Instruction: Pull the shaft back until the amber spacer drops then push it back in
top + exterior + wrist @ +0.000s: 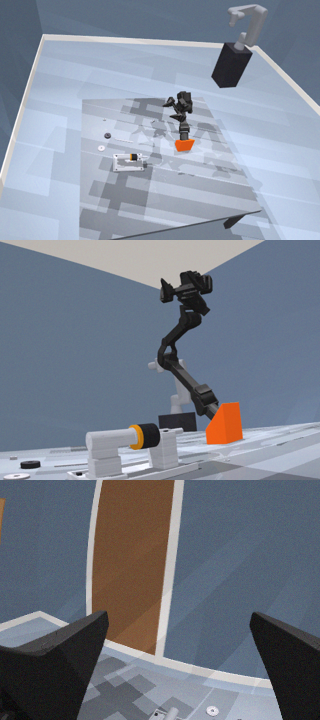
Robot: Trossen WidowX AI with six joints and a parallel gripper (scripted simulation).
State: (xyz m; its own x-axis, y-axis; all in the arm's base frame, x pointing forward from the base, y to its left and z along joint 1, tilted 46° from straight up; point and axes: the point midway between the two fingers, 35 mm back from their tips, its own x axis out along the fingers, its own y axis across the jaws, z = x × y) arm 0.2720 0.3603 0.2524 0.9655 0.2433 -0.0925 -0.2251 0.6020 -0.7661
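The shaft lies 15 cm ahead of my gripper tip, 1 cm to the left of it and 46 cm below it. The rest, counted from my gripper tip: amber spacer: 20 cm ahead, 1 cm to the left, 46 cm below; thin rod: 20 cm ahead, 22 cm to the right, 54 cm below.
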